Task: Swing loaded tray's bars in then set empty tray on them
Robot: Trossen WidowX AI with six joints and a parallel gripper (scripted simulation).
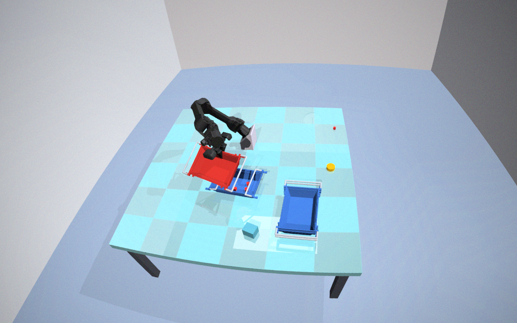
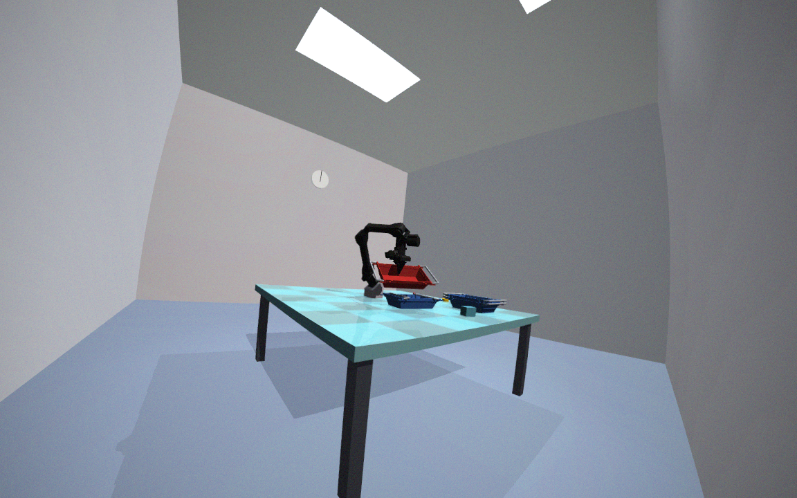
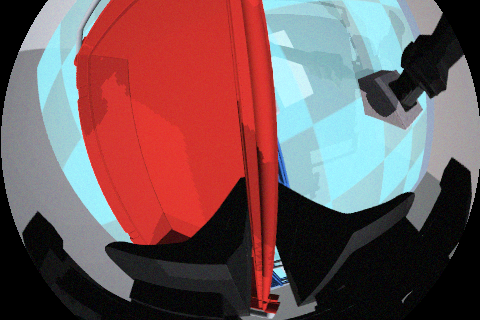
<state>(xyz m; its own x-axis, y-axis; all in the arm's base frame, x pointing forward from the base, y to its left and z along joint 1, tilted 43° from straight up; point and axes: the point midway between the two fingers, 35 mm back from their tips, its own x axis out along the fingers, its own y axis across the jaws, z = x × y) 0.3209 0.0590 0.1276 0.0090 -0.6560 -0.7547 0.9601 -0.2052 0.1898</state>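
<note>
My gripper tip is now 70 mm short of the red tray and 20 mm to the left of it. Also, from my gripper tip: yellow disc: 160 mm behind, 580 mm to the left, 170 mm below; teal cube: 320 mm ahead, 220 mm to the left, 150 mm below; small red block: 550 mm behind, 590 mm to the left, 170 mm below.
</note>
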